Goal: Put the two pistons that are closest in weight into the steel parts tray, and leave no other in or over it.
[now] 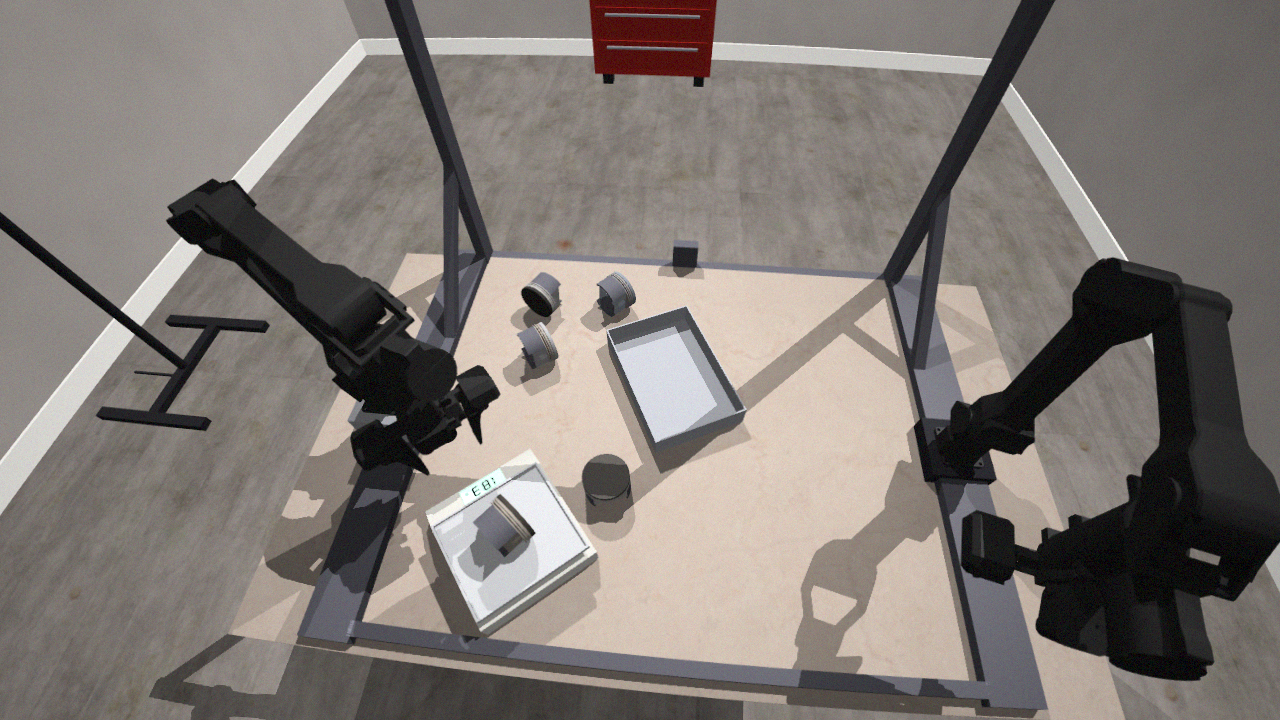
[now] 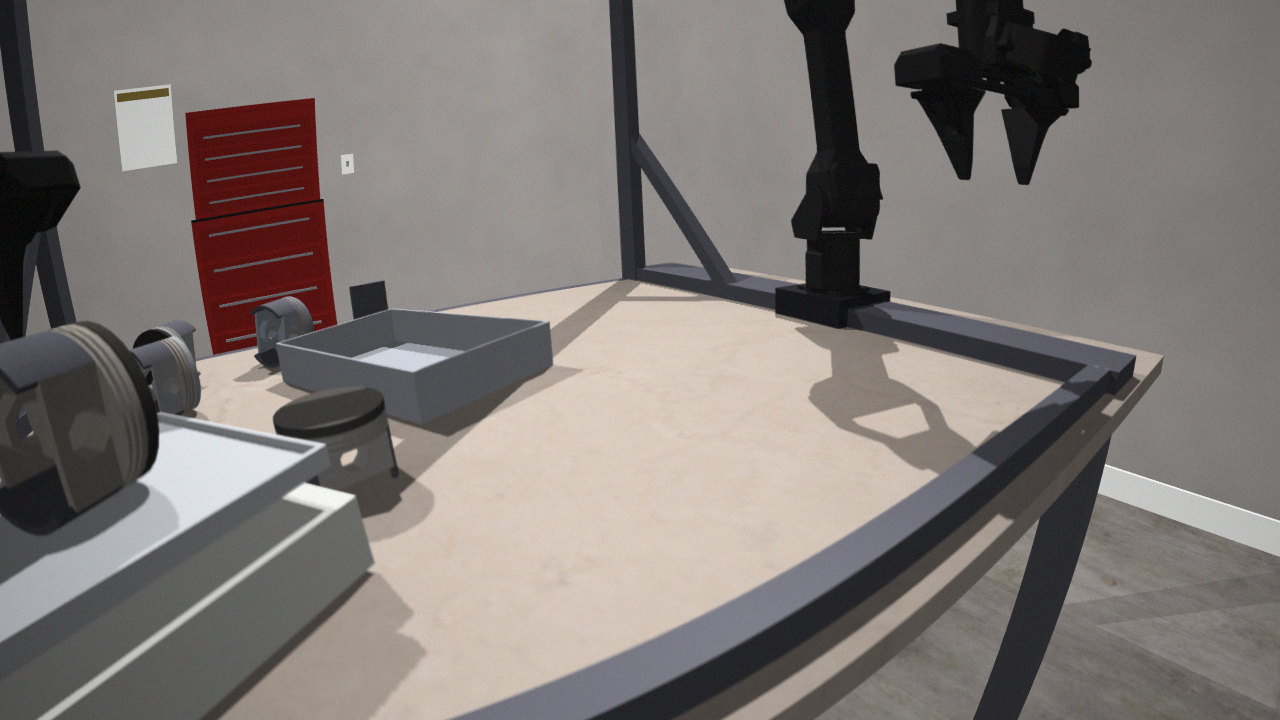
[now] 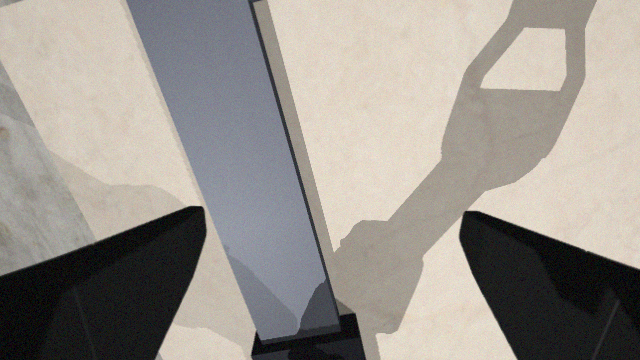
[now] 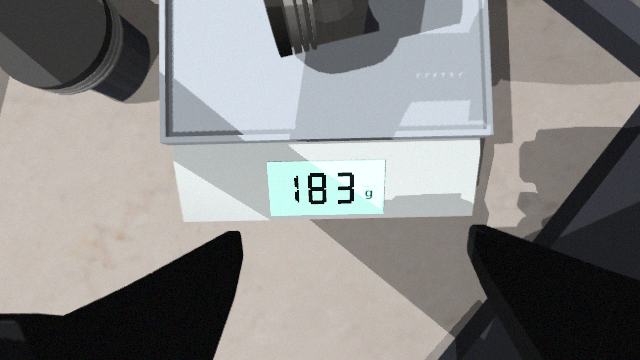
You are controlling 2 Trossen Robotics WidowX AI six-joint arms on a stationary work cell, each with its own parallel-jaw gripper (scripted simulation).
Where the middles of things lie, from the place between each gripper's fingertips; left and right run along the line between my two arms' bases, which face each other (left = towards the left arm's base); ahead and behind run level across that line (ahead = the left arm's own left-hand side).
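Measured from my right hand (image 1: 454,457), the scale pan (image 2: 209,478) is 9 cm ahead, 9 cm to the left and 10 cm below. The scale (image 2: 189,638) is 9 cm ahead of my right hand too, 8 cm to the left of it and 12 cm below it, while the steel parts tray (image 2: 507,350) is 22 cm behind my right hand, 30 cm to the left of it and 14 cm below it.
My left hand is 35 cm beyond the steel parts tray, 40 cm to the left of it and 19 cm above it. The scale pan is 4 cm behind my left hand, 61 cm to the right of it and 15 cm below it, and the scale is 5 cm behind my left hand, 62 cm to the right of it and 16 cm below it.
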